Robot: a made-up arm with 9 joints. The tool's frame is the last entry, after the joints. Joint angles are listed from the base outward. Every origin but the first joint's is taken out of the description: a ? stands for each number. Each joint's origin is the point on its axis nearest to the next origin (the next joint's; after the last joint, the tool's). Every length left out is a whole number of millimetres.
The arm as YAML. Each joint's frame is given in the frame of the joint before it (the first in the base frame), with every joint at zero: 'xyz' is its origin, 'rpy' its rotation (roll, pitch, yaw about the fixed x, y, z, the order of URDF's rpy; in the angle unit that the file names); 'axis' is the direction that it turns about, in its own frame. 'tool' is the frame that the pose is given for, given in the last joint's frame.
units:
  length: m
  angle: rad
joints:
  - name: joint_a
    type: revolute
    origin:
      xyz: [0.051, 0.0, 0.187]
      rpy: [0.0, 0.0, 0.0]
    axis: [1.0, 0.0, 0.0]
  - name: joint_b
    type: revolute
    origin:
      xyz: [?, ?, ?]
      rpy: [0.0, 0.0, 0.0]
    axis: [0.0, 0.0, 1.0]
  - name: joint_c
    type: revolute
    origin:
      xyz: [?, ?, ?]
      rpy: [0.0, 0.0, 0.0]
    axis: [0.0, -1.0, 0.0]
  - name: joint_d
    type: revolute
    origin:
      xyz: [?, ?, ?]
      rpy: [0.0, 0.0, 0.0]
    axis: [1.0, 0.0, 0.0]
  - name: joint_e
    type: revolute
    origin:
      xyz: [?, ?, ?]
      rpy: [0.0, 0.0, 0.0]
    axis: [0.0, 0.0, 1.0]
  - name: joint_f
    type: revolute
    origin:
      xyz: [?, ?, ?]
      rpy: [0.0, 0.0, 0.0]
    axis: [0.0, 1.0, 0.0]
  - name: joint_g
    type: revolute
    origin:
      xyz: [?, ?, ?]
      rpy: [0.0, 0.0, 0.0]
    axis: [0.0, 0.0, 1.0]
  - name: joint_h
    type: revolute
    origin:
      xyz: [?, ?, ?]
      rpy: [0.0, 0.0, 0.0]
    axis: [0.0, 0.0, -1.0]
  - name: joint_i
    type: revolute
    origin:
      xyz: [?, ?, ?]
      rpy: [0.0, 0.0, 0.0]
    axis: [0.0, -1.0, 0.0]
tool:
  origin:
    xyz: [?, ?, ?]
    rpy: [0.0, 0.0, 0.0]
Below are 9 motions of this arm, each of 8 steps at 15 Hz.
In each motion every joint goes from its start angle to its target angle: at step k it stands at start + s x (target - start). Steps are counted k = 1, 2, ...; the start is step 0. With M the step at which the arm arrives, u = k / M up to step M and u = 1 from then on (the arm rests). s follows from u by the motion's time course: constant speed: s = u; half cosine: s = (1 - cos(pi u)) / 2; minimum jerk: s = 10 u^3 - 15 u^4 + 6 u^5.
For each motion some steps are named. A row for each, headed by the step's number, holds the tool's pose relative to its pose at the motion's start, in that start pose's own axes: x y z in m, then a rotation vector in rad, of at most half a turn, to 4 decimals.
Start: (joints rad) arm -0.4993 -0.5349 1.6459 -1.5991 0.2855 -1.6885 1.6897 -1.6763 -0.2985
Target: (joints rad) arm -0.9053 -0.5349 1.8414 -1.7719 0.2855 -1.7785 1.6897 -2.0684 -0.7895
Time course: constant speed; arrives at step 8
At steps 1, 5, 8:
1: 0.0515 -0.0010 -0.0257 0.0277 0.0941 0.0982
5: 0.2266 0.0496 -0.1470 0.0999 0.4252 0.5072
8: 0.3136 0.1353 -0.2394 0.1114 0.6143 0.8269

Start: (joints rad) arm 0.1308 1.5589 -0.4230 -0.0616 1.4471 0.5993 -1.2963 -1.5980 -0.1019
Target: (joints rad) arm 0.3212 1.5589 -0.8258 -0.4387 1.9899 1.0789 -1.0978 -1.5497 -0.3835
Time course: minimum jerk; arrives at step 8
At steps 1, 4, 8:
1: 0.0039 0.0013 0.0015 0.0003 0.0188 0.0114
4: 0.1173 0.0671 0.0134 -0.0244 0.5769 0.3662
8: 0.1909 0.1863 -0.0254 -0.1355 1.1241 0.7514

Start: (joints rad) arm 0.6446 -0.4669 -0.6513 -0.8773 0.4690 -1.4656 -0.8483 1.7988 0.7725
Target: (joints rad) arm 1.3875 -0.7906 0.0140 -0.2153 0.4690 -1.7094 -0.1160 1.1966 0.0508
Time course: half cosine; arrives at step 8
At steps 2, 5, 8:
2: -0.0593 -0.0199 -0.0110 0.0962 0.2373 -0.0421
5: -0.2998 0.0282 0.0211 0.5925 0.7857 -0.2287
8: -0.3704 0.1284 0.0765 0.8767 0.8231 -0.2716

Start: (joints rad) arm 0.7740 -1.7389 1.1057 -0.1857 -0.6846 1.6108 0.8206 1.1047 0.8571
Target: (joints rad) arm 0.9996 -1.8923 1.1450 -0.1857 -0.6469 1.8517 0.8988 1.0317 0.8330
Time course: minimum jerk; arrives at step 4
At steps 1, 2, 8:
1: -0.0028 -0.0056 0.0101 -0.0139 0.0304 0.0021
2: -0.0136 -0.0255 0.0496 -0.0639 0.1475 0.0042
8: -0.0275 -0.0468 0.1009 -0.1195 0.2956 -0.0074

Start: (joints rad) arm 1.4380 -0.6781 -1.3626 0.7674 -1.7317 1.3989 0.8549 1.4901 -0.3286
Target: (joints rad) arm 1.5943 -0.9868 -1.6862 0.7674 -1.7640 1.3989 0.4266 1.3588 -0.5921
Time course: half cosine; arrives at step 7
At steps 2, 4, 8:
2: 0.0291 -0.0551 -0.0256 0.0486 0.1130 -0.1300
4: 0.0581 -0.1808 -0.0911 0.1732 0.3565 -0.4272
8: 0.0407 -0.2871 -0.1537 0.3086 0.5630 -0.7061

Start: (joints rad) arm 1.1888 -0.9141 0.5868 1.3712 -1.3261 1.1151 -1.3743 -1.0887 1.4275
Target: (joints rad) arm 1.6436 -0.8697 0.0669 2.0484 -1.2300 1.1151 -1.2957 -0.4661 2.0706
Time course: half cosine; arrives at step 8
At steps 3, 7, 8:
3: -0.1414 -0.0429 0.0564 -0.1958 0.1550 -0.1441
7: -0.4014 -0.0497 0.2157 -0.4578 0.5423 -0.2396
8: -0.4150 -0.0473 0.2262 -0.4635 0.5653 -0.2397

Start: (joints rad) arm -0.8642 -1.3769 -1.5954 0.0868 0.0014 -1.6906 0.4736 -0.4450 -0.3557
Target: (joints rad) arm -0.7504 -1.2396 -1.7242 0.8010 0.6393 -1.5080 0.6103 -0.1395 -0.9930
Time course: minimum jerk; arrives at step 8
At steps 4, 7, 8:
4: -0.0597 -0.1056 -0.0483 0.4608 0.2067 -0.2093
7: -0.1128 -0.1667 -0.0901 0.8824 0.3430 -0.3108
8: -0.1143 -0.1682 -0.0911 0.8955 0.3461 -0.3125

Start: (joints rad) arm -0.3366 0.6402 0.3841 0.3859 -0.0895 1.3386 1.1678 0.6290 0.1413
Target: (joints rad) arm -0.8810 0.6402 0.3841 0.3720 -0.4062 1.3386 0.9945 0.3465 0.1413
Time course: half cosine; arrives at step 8
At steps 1, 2, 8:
1: -0.0117 -0.0074 -0.0050 0.0098 0.0070 -0.0166
2: -0.0464 -0.0274 -0.0184 0.0369 0.0260 -0.0646
8: -0.3687 -0.1132 -0.0739 0.2028 0.1198 -0.4716

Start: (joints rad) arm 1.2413 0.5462 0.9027 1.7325 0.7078 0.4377 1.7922 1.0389 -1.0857
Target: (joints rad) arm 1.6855 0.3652 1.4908 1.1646 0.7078 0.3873 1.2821 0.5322 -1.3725
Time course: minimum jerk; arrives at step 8
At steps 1, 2, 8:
1: 0.0027 -0.0038 -0.0015 -0.0124 0.0146 -0.0043
2: 0.0168 -0.0256 -0.0089 -0.0788 0.0944 -0.0315
8: 0.0457 -0.3118 0.0258 -0.6090 0.8738 -0.6475

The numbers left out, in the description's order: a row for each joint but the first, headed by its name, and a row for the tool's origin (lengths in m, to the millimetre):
joint_b: 0.0 0.268 -0.015
joint_c: -0.15 -0.181 0.0
joint_d: -0.231 0.0 -0.364
joint_e: 0.0 -0.039 -0.021
joint_f: 0.03 0.087 0.0
joint_g: -0.086 0.0 -0.022
joint_h: 0.073 -0.098 0.0
joint_i: 0.094 -0.26 0.0
tool: 0.002 0.0 0.102

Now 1 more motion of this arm.
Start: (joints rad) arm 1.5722 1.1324 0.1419 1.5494 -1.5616 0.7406 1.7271 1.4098 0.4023
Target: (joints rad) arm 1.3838 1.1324 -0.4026 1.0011 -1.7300 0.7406 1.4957 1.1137 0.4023
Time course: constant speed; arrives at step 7
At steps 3, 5, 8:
3: -0.1647 -0.1391 0.0492 0.0094 -0.3281 -0.3024
5: -0.3046 -0.2005 0.0639 -0.0139 -0.5403 -0.5068
8: -0.4592 -0.2294 0.0616 -0.0624 -0.7440 -0.7120

